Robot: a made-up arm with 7 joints. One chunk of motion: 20 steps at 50 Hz.
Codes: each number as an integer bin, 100 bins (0 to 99) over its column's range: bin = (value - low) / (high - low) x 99, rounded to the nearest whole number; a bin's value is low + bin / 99 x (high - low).
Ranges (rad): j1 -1.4..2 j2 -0.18..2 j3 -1.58..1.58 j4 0..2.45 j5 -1.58..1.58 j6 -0.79..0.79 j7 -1.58..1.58
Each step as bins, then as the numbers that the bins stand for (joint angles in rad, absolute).
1 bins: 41 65 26 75 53 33 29
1 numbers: 0.0081 1.2513 -0.7501 1.8561 0.1117 -0.2633 -0.6543
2 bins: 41 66 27 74 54 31 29
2 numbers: 0.0081 1.2733 -0.7182 1.8313 0.1436 -0.2953 -0.6543
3 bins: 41 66 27 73 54 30 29
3 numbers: 0.0081 1.2733 -0.7182 1.8066 0.1436 -0.3112 -0.6543
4 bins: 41 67 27 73 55 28 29
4 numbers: 0.0081 1.2954 -0.7182 1.8066 0.1756 -0.3431 -0.6543
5 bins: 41 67 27 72 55 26 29
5 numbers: 0.0081 1.2954 -0.7182 1.7818 0.1756 -0.3751 -0.6543
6 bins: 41 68 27 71 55 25 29
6 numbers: 0.0081 1.3174 -0.7182 1.7571 0.1756 -0.3910 -0.6543
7 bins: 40 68 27 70 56 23 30
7 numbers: -0.0263 1.3174 -0.7182 1.7323 0.2075 -0.4229 -0.6224
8 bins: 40 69 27 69 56 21 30
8 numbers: -0.0263 1.3394 -0.7182 1.7076 0.2075 -0.4548 -0.6224
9 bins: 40 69 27 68 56 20 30
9 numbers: -0.0263 1.3394 -0.7182 1.6828 0.2075 -0.4708 -0.6224
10 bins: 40 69 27 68 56 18 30
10 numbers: -0.0263 1.3394 -0.7182 1.6828 0.2075 -0.5027 -0.6224
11 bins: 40 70 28 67 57 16 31
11 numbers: -0.0263 1.3614 -0.6863 1.6581 0.2394 -0.5346 -0.5905
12 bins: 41 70 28 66 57 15 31
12 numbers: 0.0081 1.3614 -0.6863 1.6333 0.2394 -0.5506 -0.5905
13 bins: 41 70 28 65 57 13 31
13 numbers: 0.0081 1.3614 -0.6863 1.6086 0.2394 -0.5825 -0.5905
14 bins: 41 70 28 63 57 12 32
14 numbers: 0.0081 1.3614 -0.6863 1.5591 0.2394 -0.5985 -0.5586
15 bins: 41 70 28 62 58 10 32
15 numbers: 0.0081 1.3614 -0.6863 1.5343 0.2713 -0.6304 -0.5586
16 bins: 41 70 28 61 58 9 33
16 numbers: 0.0081 1.3614 -0.6863 1.5096 0.2713 -0.6464 -0.5267
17 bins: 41 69 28 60 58 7 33
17 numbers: 0.0081 1.3394 -0.6863 1.4848 0.2713 -0.6783 -0.5267
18 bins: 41 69 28 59 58 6 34
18 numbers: 0.0081 1.3394 -0.6863 1.4601 0.2713 -0.6942 -0.4947
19 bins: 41 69 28 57 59 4 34
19 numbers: 0.0081 1.3394 -0.6863 1.4106 0.3032 -0.7262 -0.4947
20 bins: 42 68 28 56 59 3 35
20 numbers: 0.0424 1.3174 -0.6863 1.3859 0.3032 -0.7421 -0.4628
